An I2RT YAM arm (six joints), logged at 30 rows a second.
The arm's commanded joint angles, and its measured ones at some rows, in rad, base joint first. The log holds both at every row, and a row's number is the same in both.
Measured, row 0:
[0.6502, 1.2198, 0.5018, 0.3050, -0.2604, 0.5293]
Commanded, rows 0 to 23:
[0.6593, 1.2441, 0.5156, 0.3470, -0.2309, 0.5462]
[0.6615, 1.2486, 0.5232, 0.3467, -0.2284, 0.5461]
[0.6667, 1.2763, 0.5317, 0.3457, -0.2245, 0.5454]
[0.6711, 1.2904, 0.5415, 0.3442, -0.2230, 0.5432]
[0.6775, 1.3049, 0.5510, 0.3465, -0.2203, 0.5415]
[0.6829, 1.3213, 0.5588, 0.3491, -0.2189, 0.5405]
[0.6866, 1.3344, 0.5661, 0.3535, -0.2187, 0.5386]
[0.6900, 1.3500, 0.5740, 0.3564, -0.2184, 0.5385]
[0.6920, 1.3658, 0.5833, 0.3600, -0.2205, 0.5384]
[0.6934, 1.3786, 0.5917, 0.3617, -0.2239, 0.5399]
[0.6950, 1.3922, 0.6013, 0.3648, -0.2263, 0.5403]
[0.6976, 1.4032, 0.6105, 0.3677, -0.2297, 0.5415]
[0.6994, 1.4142, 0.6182, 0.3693, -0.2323, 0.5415]
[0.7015, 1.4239, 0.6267, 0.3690, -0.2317, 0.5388]
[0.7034, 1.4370, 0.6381, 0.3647, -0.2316, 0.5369]
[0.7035, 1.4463, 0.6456, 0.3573, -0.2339, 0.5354]
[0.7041, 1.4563, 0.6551, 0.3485, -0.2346, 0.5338]
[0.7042, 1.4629, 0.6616, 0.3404, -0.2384, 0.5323]
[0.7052, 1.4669, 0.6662, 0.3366, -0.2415, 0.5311]
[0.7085, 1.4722, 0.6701, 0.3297, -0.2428, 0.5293]
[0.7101, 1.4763, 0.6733, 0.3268, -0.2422, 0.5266]
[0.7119, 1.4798, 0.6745, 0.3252, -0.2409, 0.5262]
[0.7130, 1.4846, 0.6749, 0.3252, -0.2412, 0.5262]
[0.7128, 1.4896, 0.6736, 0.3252, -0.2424, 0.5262]
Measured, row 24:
[0.7090, 1.4807, 0.6670, 0.3267, -0.2375, 0.5289]
